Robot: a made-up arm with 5 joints. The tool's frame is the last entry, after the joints.
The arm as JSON. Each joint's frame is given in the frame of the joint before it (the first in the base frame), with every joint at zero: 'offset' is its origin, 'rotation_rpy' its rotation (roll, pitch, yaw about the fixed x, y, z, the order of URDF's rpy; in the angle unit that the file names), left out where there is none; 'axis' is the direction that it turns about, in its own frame. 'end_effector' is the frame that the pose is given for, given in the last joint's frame.
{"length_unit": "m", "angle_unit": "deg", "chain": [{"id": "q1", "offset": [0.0, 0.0, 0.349], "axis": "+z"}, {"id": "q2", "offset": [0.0, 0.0, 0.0], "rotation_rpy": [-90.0, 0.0, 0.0], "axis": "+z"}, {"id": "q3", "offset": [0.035, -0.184, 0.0], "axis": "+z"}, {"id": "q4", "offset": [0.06, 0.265, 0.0], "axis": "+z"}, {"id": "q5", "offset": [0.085, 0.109, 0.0], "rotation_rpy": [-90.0, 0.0, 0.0], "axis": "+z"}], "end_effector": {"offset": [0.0, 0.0, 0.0]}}
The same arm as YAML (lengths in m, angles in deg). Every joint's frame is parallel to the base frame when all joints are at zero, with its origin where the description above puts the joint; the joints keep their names.
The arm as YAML. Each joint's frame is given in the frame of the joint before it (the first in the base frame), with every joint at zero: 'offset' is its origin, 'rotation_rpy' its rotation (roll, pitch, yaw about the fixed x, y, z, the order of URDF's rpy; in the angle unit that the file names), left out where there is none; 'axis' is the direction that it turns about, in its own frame. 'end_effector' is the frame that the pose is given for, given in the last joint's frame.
length_unit: m
angle_unit: deg
chain:
  - id: q1
    offset: [0.0, 0.0, 0.349]
    axis: [0.0, 0.0, 1.0]
  - id: q2
    offset: [0.0, 0.0, 0.0]
    axis: [0.0, 1.0, 0.0]
  - id: q3
    offset: [0.035, 0.0, 0.184]
    axis: [0.0, 1.0, 0.0]
  - id: q4
    offset: [0.06, 0.0, -0.265]
    axis: [0.0, 1.0, 0.0]
  - id: q5
    offset: [0.085, 0.0, -0.109]
    axis: [0.0, 0.0, -1.0]
end_effector:
  offset: [0.0, 0.0, 0.0]
  rotation_rpy: [180.0, 0.0, 0.0]

